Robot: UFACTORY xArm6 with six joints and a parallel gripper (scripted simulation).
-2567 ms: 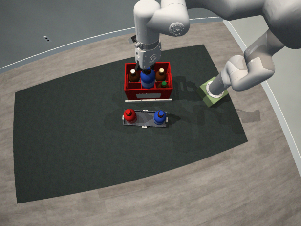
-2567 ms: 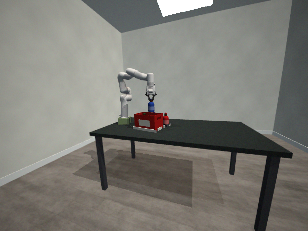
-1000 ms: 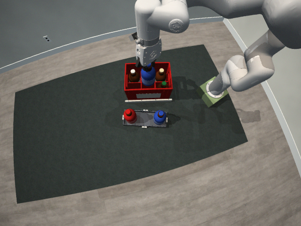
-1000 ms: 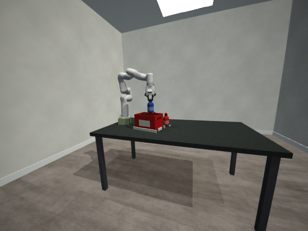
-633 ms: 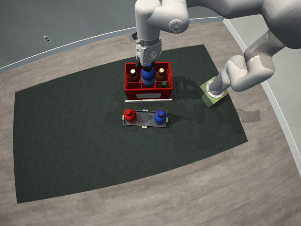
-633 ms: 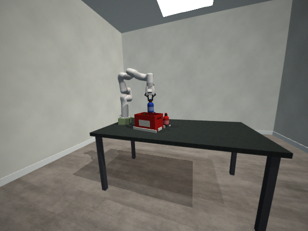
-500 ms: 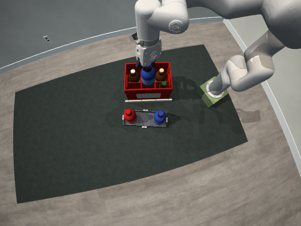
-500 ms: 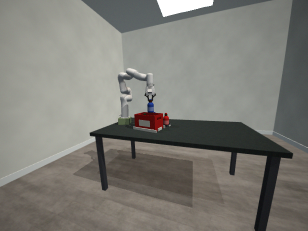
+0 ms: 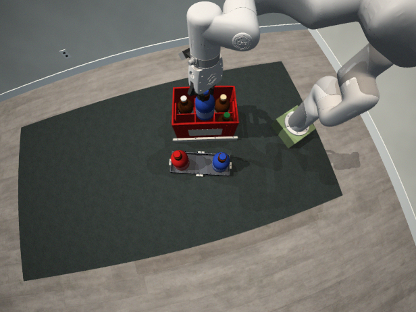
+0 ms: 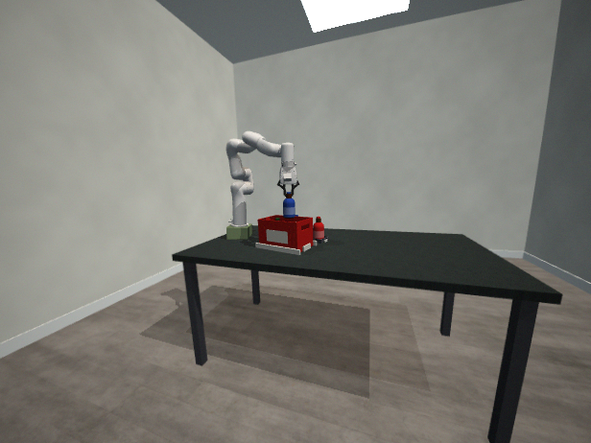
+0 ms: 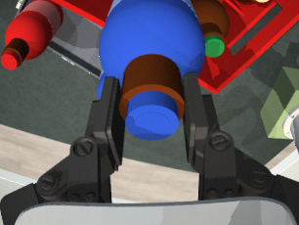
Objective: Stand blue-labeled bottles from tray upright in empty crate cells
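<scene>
Now: hand 24 cm above the crate, 4 cm to the left of it and 1 cm past it. The rest, counted from my hand: grey tray (31 cm below, 15 cm to the left, 8 cm ahead); then red-labeled bottle (24 cm below, 16 cm ahead, 12 cm to the left).
</scene>
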